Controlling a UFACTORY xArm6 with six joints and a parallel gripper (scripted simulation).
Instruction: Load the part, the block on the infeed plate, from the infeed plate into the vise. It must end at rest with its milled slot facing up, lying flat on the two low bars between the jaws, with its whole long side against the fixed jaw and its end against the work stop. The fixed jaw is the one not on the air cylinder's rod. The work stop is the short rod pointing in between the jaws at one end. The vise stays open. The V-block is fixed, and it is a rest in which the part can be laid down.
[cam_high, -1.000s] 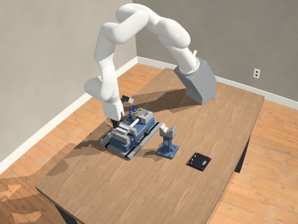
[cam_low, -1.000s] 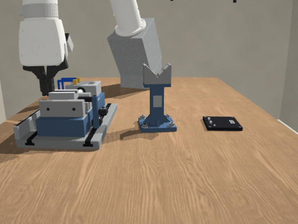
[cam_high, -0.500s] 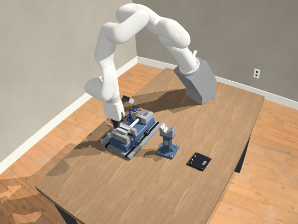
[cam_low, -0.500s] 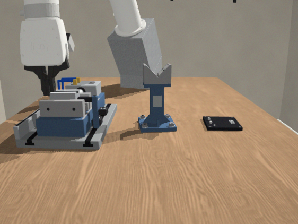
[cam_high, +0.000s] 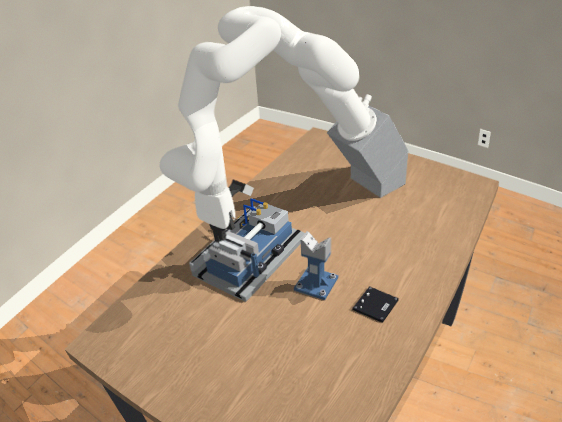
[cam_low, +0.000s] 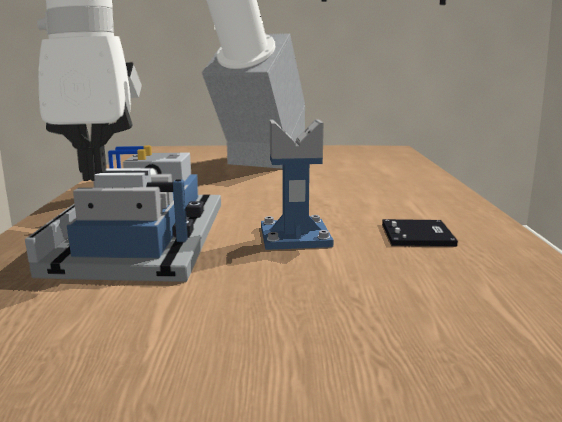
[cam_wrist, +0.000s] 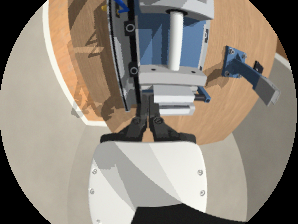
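Now: hand 4 cm to the right of the part and 2 cm above it. From my hand the other things lie so: fixed jaw 3 cm ahead, 4 cm to the left, 4 cm below; then black stop rod 8 cm to the left, 3 cm below; then moving jaw 4 cm behind, 4 cm to the left, 4 cm below.
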